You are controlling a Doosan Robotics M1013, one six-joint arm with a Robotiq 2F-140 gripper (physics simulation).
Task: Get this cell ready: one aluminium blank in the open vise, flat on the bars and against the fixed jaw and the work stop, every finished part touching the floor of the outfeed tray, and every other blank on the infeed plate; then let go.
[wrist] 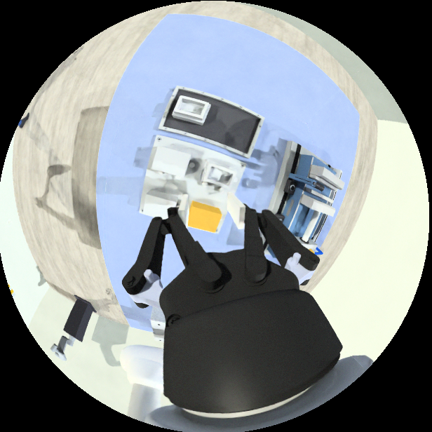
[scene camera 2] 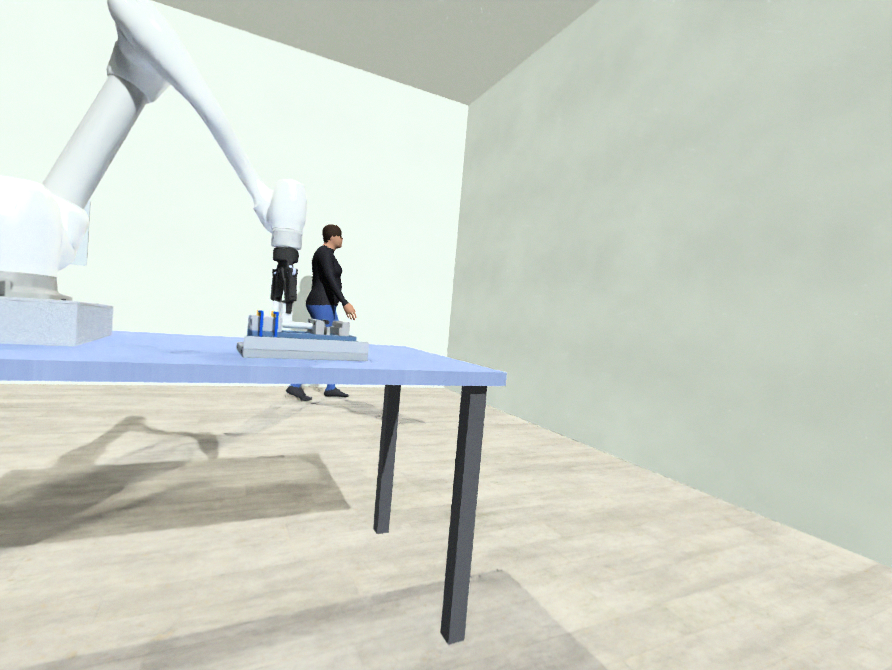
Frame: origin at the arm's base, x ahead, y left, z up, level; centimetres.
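Seen in the pictures: arm's base, origin of the base link: (scene camera 2: 11, 298).
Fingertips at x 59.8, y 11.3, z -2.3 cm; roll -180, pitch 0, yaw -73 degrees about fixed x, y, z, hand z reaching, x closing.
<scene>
Pixels of each thing's top centre, then the offset from my fingertips to it. "pt": a spot on its surface instead. Level surfaces: height alone.
- vise, middle of its top: (scene camera 2: 304, 317) dx +3.0, dy -25.1, dz +3.2 cm
- blue table, its level: dz -6.7 cm
- pale grey slab, surface spot: (scene camera 2: 304, 349) pt dx +2.1, dy -34.6, dz -4.3 cm
My gripper (scene camera 2: 285, 311) (wrist: 207, 201) is open and points down over the infeed plate (wrist: 195, 186); an orange block (wrist: 205, 216) shows between its fingers, with gaps on both sides. On the plate, a plain pale blank (wrist: 171, 159) stands at the upper left and another pale blank (wrist: 159, 201) at the lower left, near the left fingertip. A pocketed finished part (wrist: 220, 175) is on the plate's right side. Another pocketed part (wrist: 191, 109) is at the left end of the dark-floored outfeed tray (wrist: 256, 136). The vise (scene camera 2: 317, 336) (wrist: 318, 204) has its jaws apart; its seat is partly hidden.
The blue table (scene camera 2: 180, 351) (wrist: 225, 60) carries all of this. The vise stands to the right of the plate in the wrist view. A pale grey slab (scene camera 2: 304, 349) lies in front of it in the scene view. A person (scene camera 2: 328, 277) stands behind the table.
</scene>
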